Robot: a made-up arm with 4 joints.
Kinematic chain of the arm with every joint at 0, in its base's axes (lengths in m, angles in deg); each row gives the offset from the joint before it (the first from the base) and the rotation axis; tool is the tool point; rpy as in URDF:
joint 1: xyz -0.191 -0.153 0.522 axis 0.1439 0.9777 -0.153
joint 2: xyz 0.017 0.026 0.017 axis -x
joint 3: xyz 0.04 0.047 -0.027 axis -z
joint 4: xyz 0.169 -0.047 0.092 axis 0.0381 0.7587 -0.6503
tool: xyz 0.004 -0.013 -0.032 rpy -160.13 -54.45 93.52
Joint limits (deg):
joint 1: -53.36..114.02
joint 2: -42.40..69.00
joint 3: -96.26..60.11
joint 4: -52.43..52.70
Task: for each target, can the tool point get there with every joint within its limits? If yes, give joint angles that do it. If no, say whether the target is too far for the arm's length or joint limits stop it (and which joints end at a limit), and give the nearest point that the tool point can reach.
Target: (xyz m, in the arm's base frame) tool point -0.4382 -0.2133 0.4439
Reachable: no: joint limits stop it (at a limit: joint 1, joint 2) | nearest point -0.3168 -0.2323 0.4312 | short by 0.124 m
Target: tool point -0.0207 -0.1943 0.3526
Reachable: yes | joints 55.36 -17.04 7.82 -35.18
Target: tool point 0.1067 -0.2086 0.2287
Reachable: no: too far | nearest point 0.0079 -0.1475 0.3256 | short by 0.151 m
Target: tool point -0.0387 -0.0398 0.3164
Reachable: yes | joints 57.25 36.37 -31.98 -32.36
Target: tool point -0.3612 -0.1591 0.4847
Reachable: no: joint limits stop it (at a limit: joint 1, joint 2, joint 3) | nearest point -0.3040 -0.2228 0.4612 | short by 0.089 m
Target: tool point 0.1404 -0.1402 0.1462
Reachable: no: too far | nearest point 0.0021 -0.1070 0.3034 | short by 0.212 m
